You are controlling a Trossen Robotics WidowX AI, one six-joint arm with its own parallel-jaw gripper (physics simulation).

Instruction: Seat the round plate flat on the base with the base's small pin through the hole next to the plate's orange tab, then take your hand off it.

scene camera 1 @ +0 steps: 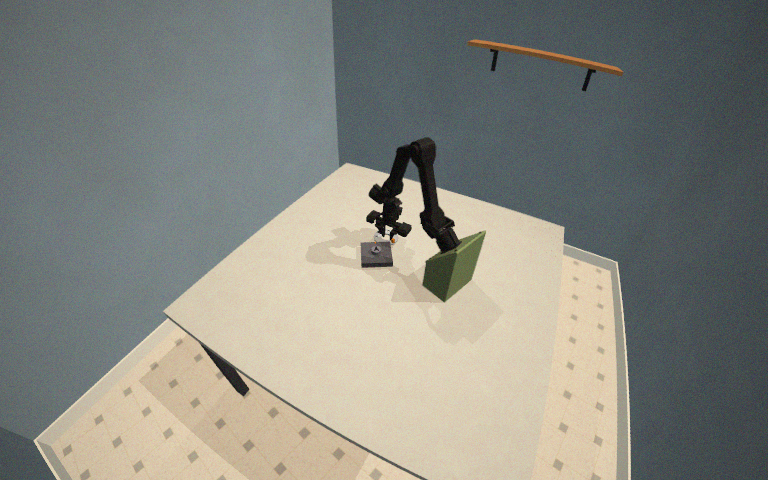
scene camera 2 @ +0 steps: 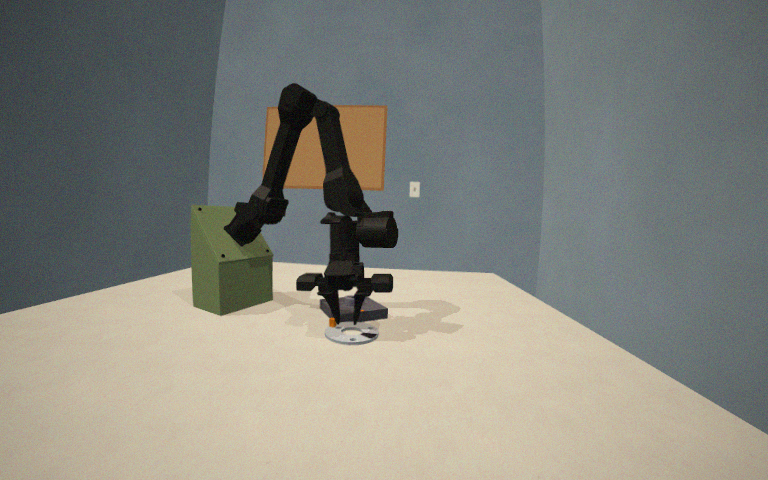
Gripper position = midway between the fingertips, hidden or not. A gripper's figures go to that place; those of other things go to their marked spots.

Scene:
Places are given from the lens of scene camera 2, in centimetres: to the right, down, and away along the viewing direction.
my gripper (scene camera 2: 346, 324): -8, 17, 58
dark square base (scene camera 2: 373, 310): -2, 16, 64

